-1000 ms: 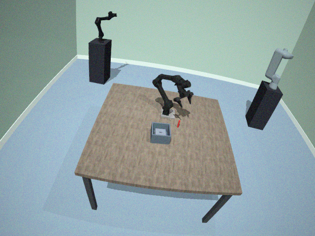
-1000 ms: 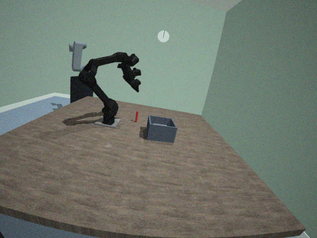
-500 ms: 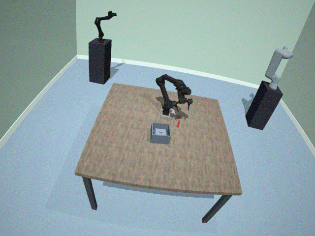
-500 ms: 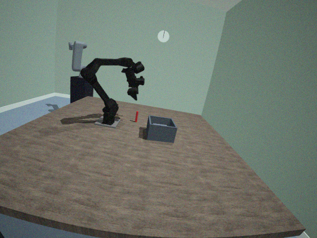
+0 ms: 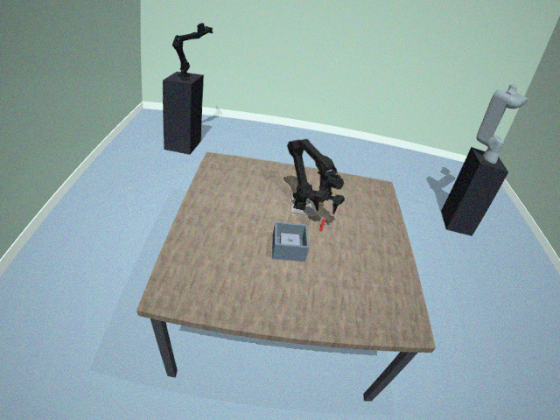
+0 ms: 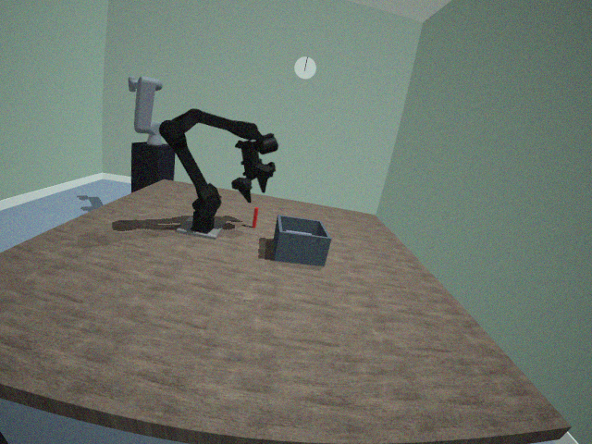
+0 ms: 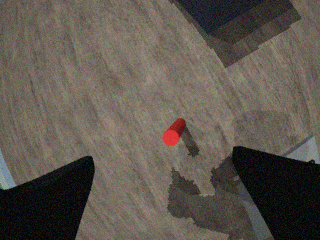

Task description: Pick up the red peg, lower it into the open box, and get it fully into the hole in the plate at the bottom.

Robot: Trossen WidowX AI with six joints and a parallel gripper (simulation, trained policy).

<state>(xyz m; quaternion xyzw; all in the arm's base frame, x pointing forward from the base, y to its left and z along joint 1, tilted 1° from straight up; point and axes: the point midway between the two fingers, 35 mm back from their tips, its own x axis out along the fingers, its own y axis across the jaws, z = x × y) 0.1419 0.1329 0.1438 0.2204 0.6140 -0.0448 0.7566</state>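
My gripper tip is 80 mm above the red peg. The rest, counted from my gripper tip: grey-blue box 190 mm ahead, 140 mm to the right, 100 mm below; then light grey plate 190 mm ahead, 140 mm to the right, 80 mm below.
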